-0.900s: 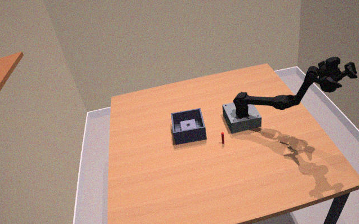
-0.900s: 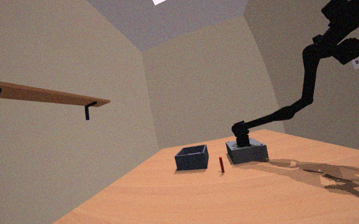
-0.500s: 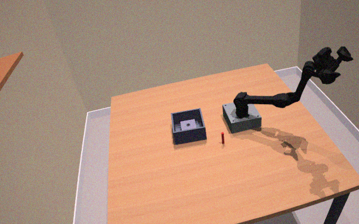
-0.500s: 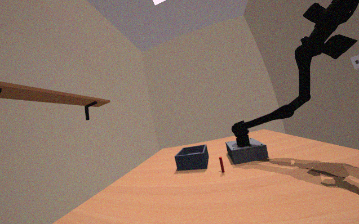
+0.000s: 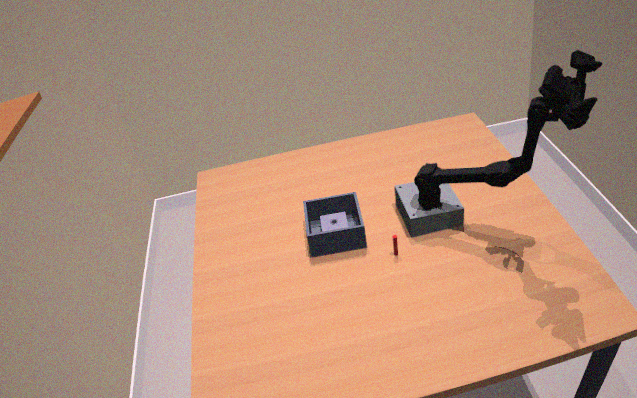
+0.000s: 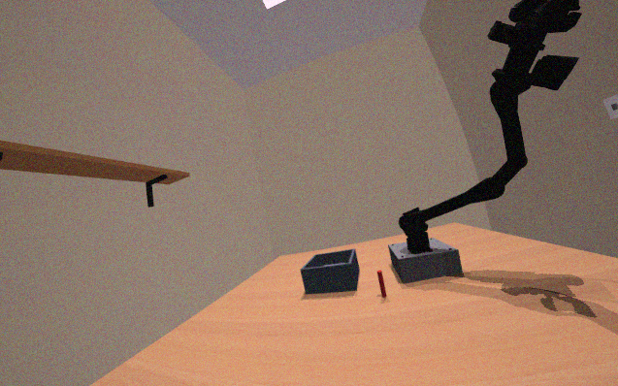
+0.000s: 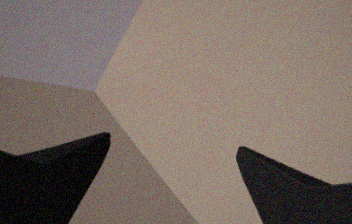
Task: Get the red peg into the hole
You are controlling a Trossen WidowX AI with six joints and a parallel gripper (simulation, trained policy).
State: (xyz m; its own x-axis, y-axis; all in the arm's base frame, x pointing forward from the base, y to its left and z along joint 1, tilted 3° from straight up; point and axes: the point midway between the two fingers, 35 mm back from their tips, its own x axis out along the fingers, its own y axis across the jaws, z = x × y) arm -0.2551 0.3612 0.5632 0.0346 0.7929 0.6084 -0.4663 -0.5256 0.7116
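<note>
The red peg lies 61 cm below my gripper tip, 45 cm ahead of it and 29 cm to the right of it. The rest, counted from my gripper tip: grey plate (61 cm ahead, 60 cm below, 47 cm to the right); blue-grey box (62 cm below, 61 cm ahead, 47 cm to the right).
</note>
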